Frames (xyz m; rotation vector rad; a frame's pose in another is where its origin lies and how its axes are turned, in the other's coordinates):
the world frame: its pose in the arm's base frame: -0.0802 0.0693 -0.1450 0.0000 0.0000 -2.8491
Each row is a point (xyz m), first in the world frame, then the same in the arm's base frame.
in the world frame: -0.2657 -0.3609 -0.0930
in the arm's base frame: 0.0702 0.4915 -0.2380
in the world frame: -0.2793 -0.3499 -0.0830
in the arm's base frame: 0.0863 0.4849 -0.2280
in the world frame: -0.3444 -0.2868 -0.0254
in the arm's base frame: 0.1669 0.4432 -0.1704
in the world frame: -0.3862 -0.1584 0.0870
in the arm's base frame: 0.2439 0.3323 -0.0580
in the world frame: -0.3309 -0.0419 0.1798
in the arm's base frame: 0.2246 0.2048 0.0348
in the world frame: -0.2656 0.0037 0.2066
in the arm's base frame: 0.1752 0.1423 0.0616
